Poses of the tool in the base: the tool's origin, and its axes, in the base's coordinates. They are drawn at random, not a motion.
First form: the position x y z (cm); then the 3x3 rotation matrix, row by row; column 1 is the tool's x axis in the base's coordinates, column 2 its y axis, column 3 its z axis. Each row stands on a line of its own.
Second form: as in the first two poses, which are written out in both.
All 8 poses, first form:
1:
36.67 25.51 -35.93
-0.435 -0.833 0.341
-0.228 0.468 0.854
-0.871 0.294 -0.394
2:
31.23 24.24 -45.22
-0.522 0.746 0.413
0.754 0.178 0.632
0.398 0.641 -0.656
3:
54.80 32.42 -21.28
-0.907 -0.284 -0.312
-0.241 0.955 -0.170
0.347 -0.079 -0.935
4:
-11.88 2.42 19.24
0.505 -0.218 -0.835
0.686 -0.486 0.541
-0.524 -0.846 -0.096
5:
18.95 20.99 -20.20
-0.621 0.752 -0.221
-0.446 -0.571 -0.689
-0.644 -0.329 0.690
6:
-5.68 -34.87 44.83
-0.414 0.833 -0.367
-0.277 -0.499 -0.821
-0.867 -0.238 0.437
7:
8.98 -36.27 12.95
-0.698 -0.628 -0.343
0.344 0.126 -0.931
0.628 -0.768 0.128
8:
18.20 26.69 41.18
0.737 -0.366 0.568
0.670 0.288 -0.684
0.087 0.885 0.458
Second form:
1: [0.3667 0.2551 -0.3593 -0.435 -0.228 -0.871 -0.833 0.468 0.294]
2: [0.3123 0.2424 -0.4522 -0.522 0.754 0.398 0.746 0.178 0.641]
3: [0.5480 0.3242 -0.2128 -0.907 -0.241 0.347 -0.284 0.955 -0.079]
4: [-0.1188 0.0242 0.1924 0.505 0.686 -0.524 -0.218 -0.486 -0.846]
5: [0.1895 0.2099 -0.2020 -0.621 -0.446 -0.644 0.752 -0.571 -0.329]
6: [-0.0568 -0.3487 0.4483 -0.414 -0.277 -0.867 0.833 -0.499 -0.238]
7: [0.0898 -0.3627 0.1295 -0.698 0.344 0.628 -0.628 0.126 -0.768]
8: [0.1820 0.2669 0.4118 0.737 0.670 0.087 -0.366 0.288 0.885]
